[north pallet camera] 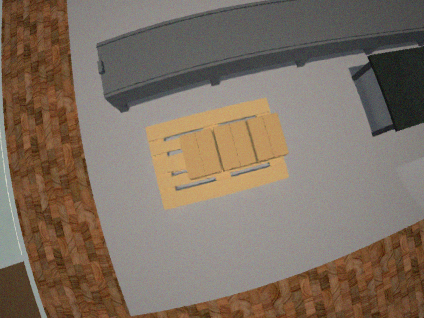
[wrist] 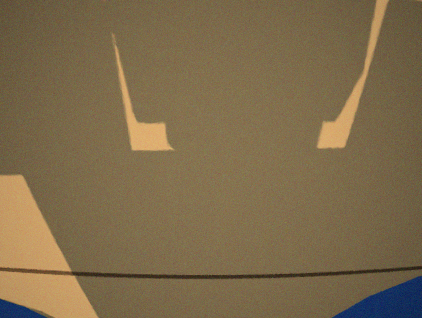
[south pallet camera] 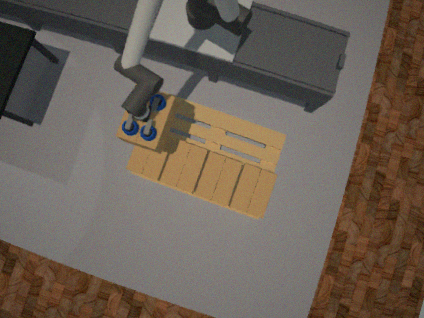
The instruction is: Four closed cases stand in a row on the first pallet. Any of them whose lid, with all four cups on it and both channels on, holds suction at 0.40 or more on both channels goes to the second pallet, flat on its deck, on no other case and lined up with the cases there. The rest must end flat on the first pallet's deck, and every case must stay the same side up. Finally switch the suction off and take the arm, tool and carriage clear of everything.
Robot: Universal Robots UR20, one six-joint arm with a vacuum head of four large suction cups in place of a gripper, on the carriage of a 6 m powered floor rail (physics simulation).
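Seen in the pictures: hand at its tool point: (wrist: 197,219); arm's base at its link origin: (south pallet camera: 202,16).
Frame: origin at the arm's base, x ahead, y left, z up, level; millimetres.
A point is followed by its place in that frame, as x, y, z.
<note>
Three closed cases (north pallet camera: 206,155) {1017, -4958, -211} (north pallet camera: 230,146) {998, -4742, -211} (north pallet camera: 264,137) {1001, -4435, -211} lie flat in a row on the first pallet (north pallet camera: 172,199) {1295, -5363, -427}; bare deck shows left of them. Four closed cases (south pallet camera: 143,161) {1254, -103, -212} (south pallet camera: 172,167) {1226, 141, -212} (south pallet camera: 206,176) {1211, 429, -211} (south pallet camera: 245,189) {1214, 763, -211} lie side by side along the near edge of the second pallet (south pallet camera: 250,131) {693, 674, -426}. My gripper (south pallet camera: 144,119) {980, -64, 290}, the suction head, has its blue cups on the lid of another case (south pallet camera: 162,120) {974, 58, 312} (wrist: 240,210) {969, -90, 312}. It holds this case level above the second pallet's left end, partly past the edge. The held case hides part of the leftmost case. One cup is hidden.
The grey floor rail (north pallet camera: 200,55) (south pallet camera: 295,55) runs behind both pallets. The white carriage (south pallet camera: 172,25) {149, -203, 0} with the arm stands on it, behind the second pallet. A black-topped table (north pallet camera: 400,90) {923, -2925, -40} (south pallet camera: 12,60) {802, -1420, -41} stands between the pallet areas, right in the north view and left in the south view.
</note>
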